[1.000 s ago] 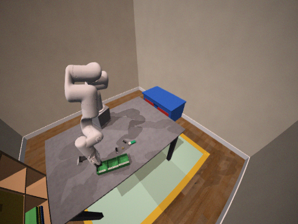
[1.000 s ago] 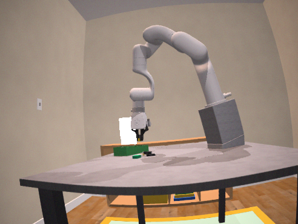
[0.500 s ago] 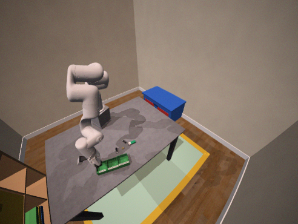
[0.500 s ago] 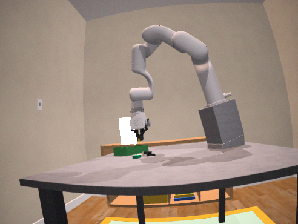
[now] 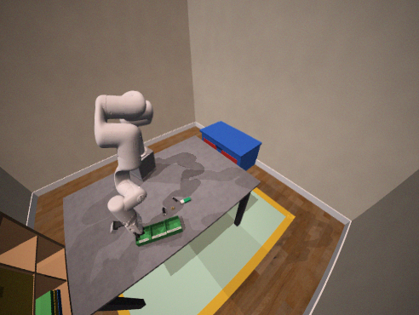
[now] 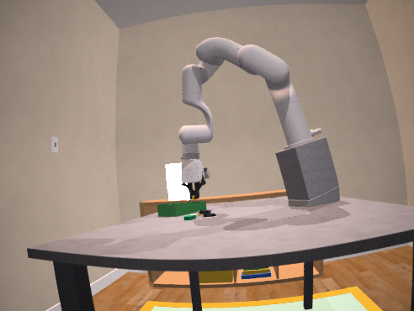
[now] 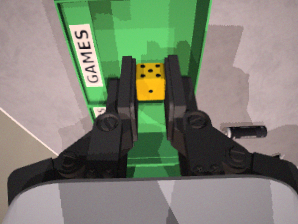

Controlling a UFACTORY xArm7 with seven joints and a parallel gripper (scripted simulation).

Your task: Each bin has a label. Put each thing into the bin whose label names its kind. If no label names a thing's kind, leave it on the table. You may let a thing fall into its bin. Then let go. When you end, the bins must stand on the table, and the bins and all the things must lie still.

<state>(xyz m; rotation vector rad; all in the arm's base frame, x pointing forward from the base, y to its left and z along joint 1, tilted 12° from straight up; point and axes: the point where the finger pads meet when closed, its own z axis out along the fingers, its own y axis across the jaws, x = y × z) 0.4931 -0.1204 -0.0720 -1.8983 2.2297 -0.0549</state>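
Now: hand 200 mm to the right of the yellow nut, 90 mm past it and 70 mm above it. Also, from my hand: black cylinder: 150 mm to the left, 90 mm behind, 70 mm below; green three-compartment bin: 80 mm to the left, 50 mm below, 20 mm ahead; small black object: 240 mm to the left, 140 mm behind, 70 mm below.
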